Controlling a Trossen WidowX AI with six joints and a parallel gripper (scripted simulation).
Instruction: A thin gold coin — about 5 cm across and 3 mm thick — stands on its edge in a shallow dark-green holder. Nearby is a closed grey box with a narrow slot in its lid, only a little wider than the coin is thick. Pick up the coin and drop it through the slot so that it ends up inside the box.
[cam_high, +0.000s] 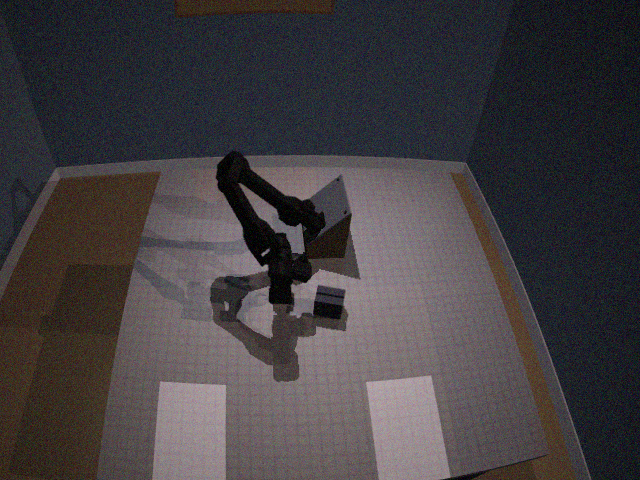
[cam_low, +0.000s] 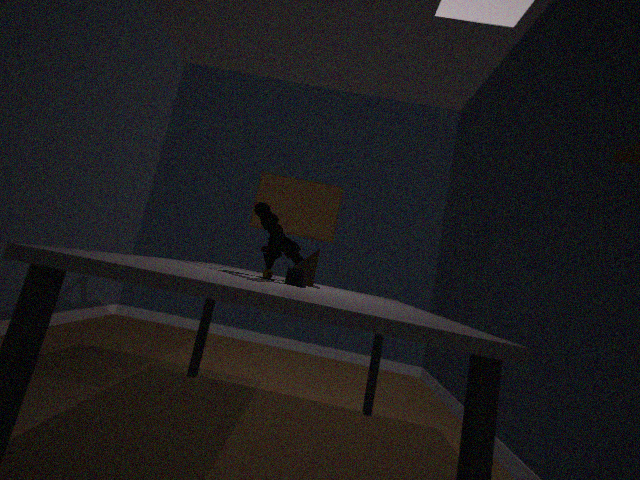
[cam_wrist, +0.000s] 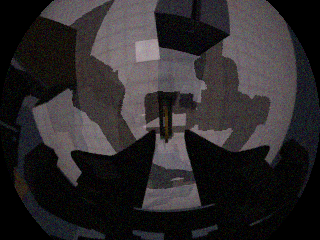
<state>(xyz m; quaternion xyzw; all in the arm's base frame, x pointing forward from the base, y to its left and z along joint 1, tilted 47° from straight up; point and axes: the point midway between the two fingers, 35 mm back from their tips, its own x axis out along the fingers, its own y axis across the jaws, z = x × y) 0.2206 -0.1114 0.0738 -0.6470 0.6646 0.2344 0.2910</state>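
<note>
Now: the gold coin 20 mm below my gripper tip.
</note>
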